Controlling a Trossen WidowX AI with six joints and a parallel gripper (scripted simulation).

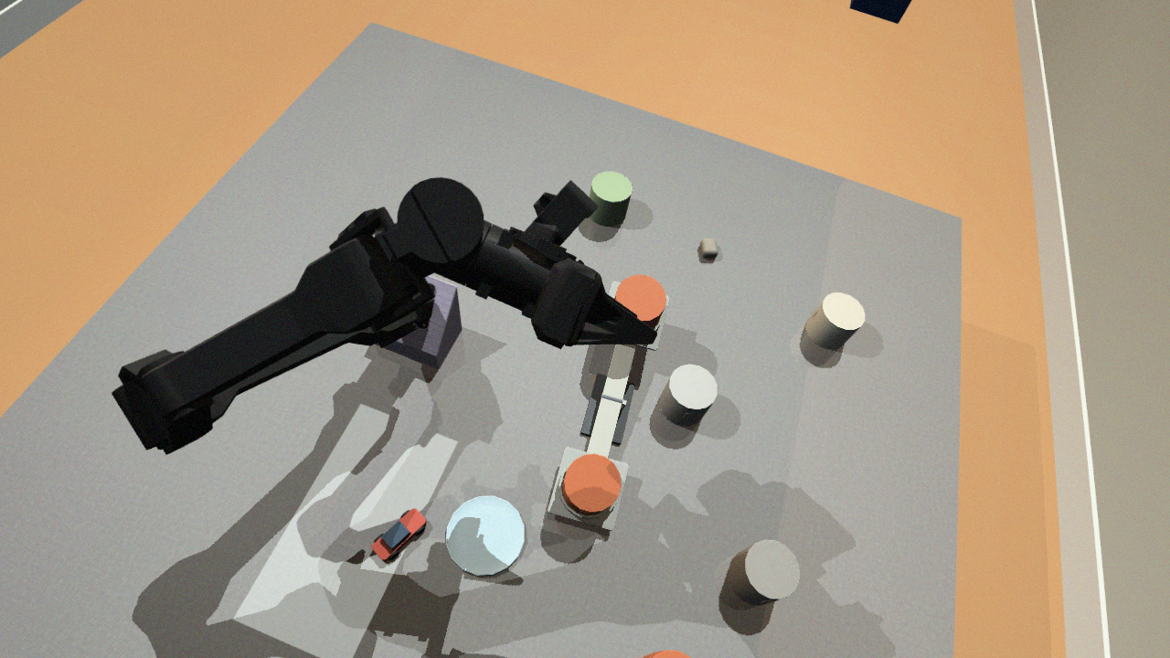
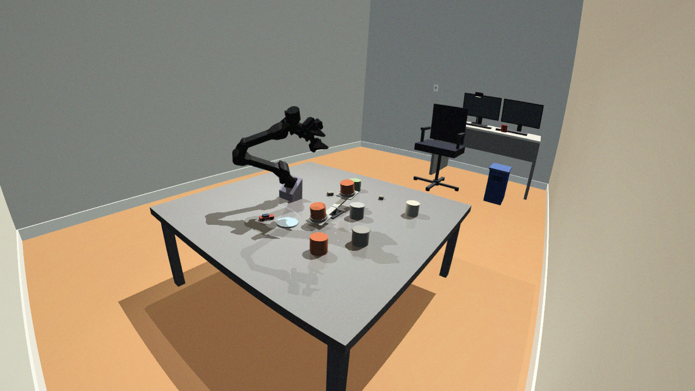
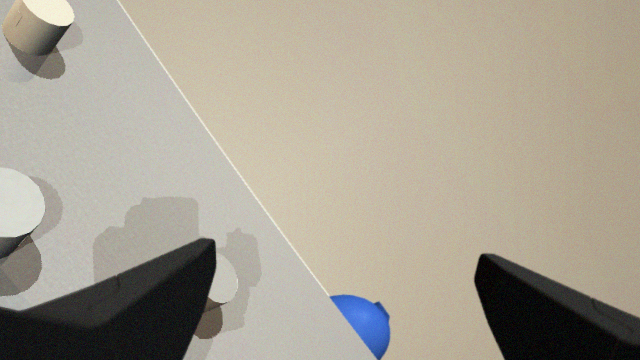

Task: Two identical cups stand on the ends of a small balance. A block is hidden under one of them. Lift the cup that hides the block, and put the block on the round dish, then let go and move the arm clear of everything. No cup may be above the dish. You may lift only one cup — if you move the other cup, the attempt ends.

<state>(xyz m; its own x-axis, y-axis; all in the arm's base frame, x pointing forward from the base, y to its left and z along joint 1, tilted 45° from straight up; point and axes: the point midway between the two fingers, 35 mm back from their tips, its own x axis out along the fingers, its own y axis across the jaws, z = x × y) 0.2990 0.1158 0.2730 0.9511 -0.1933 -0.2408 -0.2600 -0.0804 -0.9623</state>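
Now: gripper tip 33 cm above the grey-white block and 5 cm to the left of it. Also, from my gripper tip: pale blue round dish (37 cm below, 14 cm to the right, 10 cm behind); green cup (46 cm to the left, 34 cm below, 9 cm behind); cream cup (35 cm to the left, 34 cm below, 29 cm ahead).
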